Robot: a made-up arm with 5 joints.
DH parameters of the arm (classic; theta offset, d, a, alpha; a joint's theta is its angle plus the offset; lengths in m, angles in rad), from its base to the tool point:
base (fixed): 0.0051 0 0.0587 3.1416
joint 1: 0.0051 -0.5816 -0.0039 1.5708
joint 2: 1.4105 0 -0.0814 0
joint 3: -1.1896 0 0.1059 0
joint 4: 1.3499 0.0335 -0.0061 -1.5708
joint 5: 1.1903 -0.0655 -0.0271 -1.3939
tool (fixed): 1.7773 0.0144 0 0
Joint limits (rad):
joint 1: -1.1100..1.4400
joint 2: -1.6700..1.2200
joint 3: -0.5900..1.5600
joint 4: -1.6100..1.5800
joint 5: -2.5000..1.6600
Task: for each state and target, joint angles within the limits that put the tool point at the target. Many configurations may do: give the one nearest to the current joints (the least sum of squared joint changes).
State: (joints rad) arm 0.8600 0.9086 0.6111 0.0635 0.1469
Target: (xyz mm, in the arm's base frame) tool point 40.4 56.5 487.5
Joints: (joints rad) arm 0.3028 1.0996 1.0464 0.1970 -0.2073
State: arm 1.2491 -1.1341 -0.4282 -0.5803 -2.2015
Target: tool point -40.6 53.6 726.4
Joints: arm 0.4649 -1.3726 -0.1964 -0.7728 -2.1624
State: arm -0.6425 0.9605 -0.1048 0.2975 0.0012
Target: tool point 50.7 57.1 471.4
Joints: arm -0.5600 0.8348 0.7013 0.5377 -0.0432
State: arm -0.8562 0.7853 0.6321 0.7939 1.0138
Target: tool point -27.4 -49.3 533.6
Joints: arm -1.1100 0.5248 1.3272 0.5447 1.6506
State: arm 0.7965 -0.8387 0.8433 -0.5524 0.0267
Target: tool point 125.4 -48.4 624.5
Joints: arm 1.2500 -0.8463 1.1487 -0.6451 -0.2164
